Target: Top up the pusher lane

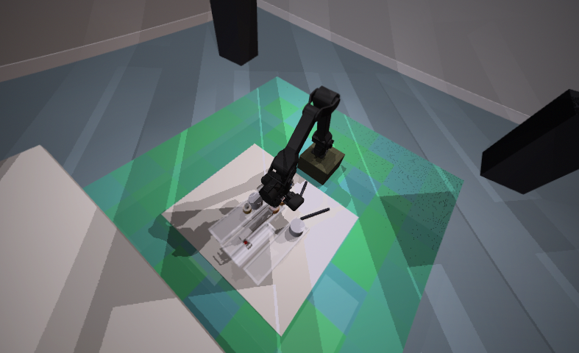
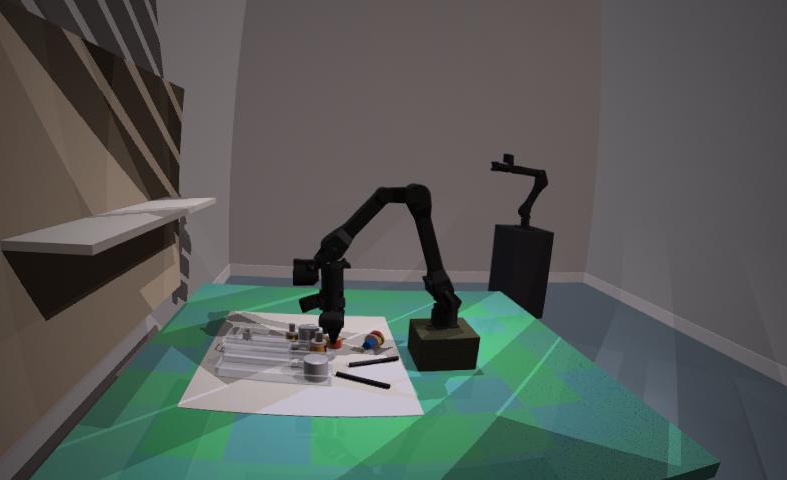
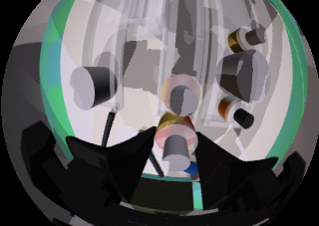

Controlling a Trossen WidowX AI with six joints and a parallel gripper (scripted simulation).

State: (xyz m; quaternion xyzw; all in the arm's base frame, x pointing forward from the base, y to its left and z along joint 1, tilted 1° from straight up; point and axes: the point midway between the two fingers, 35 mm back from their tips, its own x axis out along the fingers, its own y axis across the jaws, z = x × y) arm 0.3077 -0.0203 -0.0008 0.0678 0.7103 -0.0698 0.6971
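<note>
My gripper tip is 180 mm short of the clear sprung lane, 30 mm above it and 10 mm to the left of it. Round my gripper tip: red mark: 230 mm ahead, 20 mm above, 10 mm to the right.
</note>
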